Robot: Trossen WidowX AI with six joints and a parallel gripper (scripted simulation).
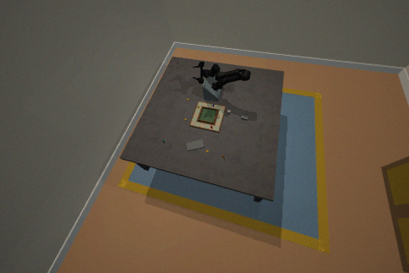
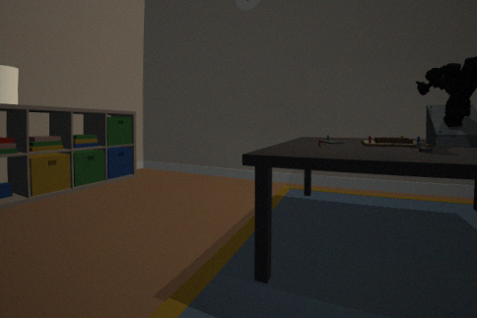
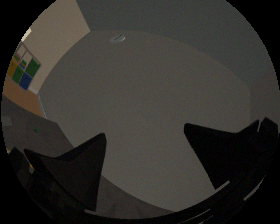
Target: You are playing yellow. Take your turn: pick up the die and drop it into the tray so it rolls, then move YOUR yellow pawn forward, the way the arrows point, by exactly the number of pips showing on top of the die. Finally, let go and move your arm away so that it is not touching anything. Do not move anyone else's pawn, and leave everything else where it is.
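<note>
My gripper tip is 36 cm above the white die, 34 cm to the right of it and 12 cm short of it. From my gripper tip the other things lie so: grey flat card: 50 cm ahead, 37 cm below, 9 cm to the left; yellow pawn: 35 cm below, 12 cm ahead, 4 cm to the left; red pawn: 35 cm below, 31 cm ahead, 21 cm to the left.
</note>
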